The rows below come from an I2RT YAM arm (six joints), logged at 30 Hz.
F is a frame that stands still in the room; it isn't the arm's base.
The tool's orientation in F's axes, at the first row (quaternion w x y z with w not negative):
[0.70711 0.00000 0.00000 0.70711]
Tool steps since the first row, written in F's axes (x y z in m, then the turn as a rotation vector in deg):
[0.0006 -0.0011 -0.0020 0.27 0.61 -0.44]
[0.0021 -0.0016 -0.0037 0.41 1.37 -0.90]
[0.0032 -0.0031 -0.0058 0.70 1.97 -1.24]
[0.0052 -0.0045 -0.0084 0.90 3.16 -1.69]
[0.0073 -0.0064 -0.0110 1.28 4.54 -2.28]
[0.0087 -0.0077 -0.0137 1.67 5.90 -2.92]
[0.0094 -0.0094 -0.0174 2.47 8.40 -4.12]
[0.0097 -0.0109 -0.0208 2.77 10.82 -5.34]
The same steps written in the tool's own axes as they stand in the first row. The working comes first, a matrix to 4 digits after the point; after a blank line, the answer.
The tool's axes in the first row as the columns of a matrix, in F's axes (used below as rounded here):
[0.0000 -1.0000 0.0000]
[1.0000 0.0000 0.0000]
[0.0000 0.0000 1.0000]

[-0.0011 -0.0006 -0.0020 0.61 -0.27 -0.44]
[-0.0016 -0.0021 -0.0037 1.37 -0.41 -0.90]
[-0.0031 -0.0032 -0.0058 1.97 -0.70 -1.24]
[-0.0045 -0.0052 -0.0084 3.16 -0.90 -1.69]
[-0.0064 -0.0073 -0.0110 4.54 -1.28 -2.28]
[-0.0077 -0.0087 -0.0137 5.90 -1.67 -2.92]
[-0.0094 -0.0094 -0.0174 8.40 -2.47 -4.12]
[-0.0109 -0.0097 -0.0208 10.82 -2.77 -5.34]

